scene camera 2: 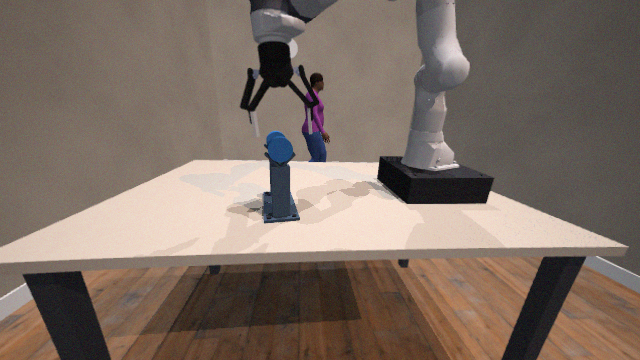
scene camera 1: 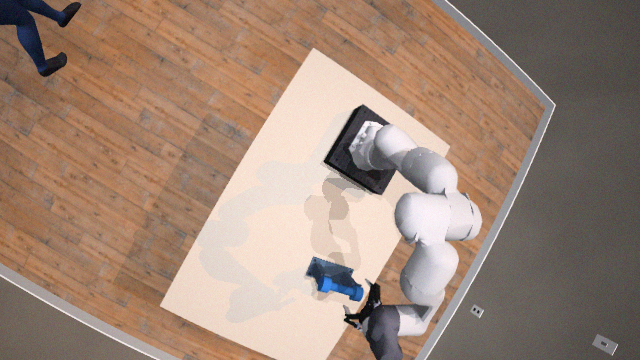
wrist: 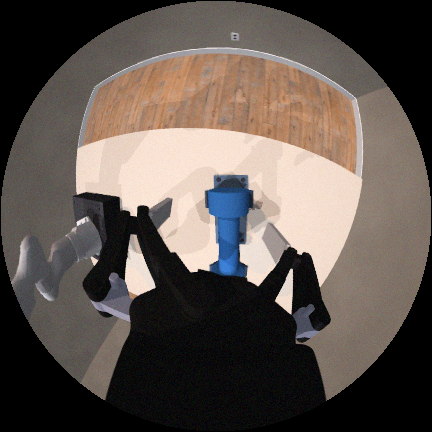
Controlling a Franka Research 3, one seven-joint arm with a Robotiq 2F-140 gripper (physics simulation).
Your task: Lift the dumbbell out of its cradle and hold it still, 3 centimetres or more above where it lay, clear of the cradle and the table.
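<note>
The blue dumbbell point(scene camera 1: 340, 287) point(scene camera 2: 280, 149) point(wrist: 229, 240) lies level in the top of its blue-grey cradle point(scene camera 1: 330, 266) point(scene camera 2: 280, 190) point(wrist: 231, 179), which stands on the table on a flat base plate with an upright post. My gripper point(scene camera 1: 357, 296) point(scene camera 2: 283, 133) point(wrist: 218, 218) is wide open and empty, pointing down. In the second scene view its fingertips appear slightly above the dumbbell, one to each side. In the wrist view the dumbbell lies between the two finger pads, nearer the right one, and its near end is partly hidden by the gripper body.
The pale table point(scene camera 1: 280, 125) point(scene camera 2: 125, 225) point(wrist: 165, 145) carries the black base block point(scene camera 1: 340, 155) point(scene camera 2: 445, 189) point(wrist: 107, 210) of my arm, to the right of the cradle in the second scene view. A person point(scene camera 1: 30, 40) point(scene camera 2: 316, 115) is on the floor beyond the table.
</note>
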